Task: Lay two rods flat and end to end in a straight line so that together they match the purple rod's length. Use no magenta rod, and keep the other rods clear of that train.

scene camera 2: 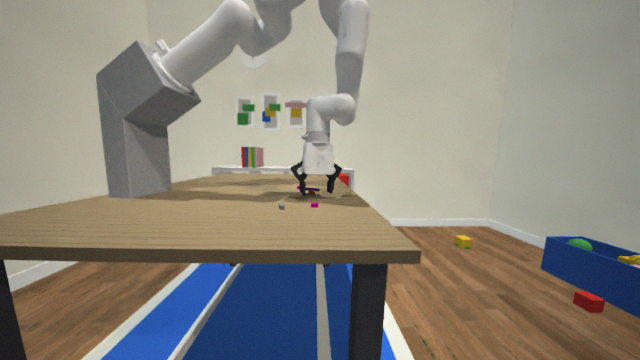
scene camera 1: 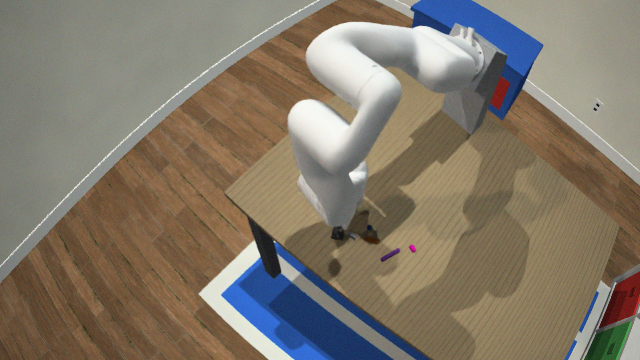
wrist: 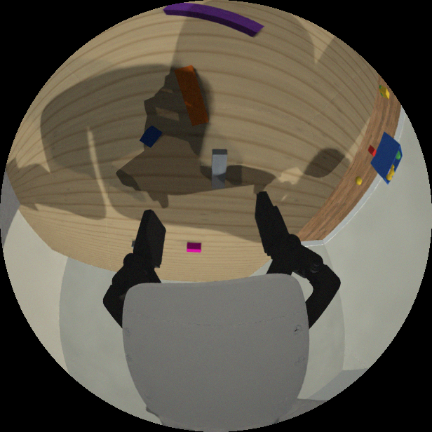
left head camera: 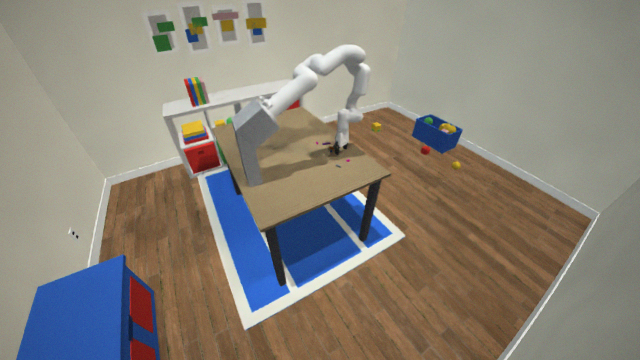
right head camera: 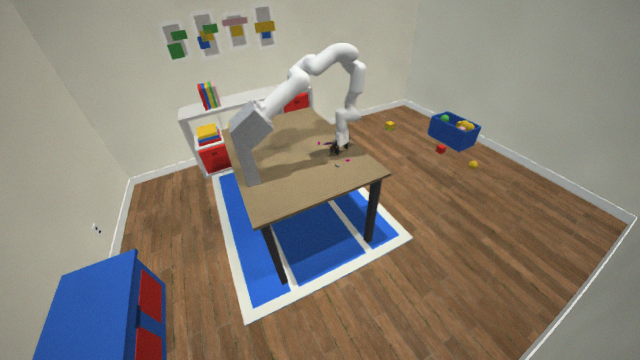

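Observation:
My gripper is open and empty, its fingers spread low over the table. In the wrist view a grey rod lies flat just beyond the fingertips. An orange rod lies apart from it, slightly angled, with a short blue rod to the left. The longer purple rod lies farther off, roughly crosswise to the orange one. One magenta rod and a second grey rod lie nearer scene camera 2. Another magenta rod lies near the purple rod.
The wooden table has an edge near the gripper side. The arm's grey pedestal stands at the opposite side. Arm shadows cross the rods. A blue toy bin and loose toys are on the floor beyond the table.

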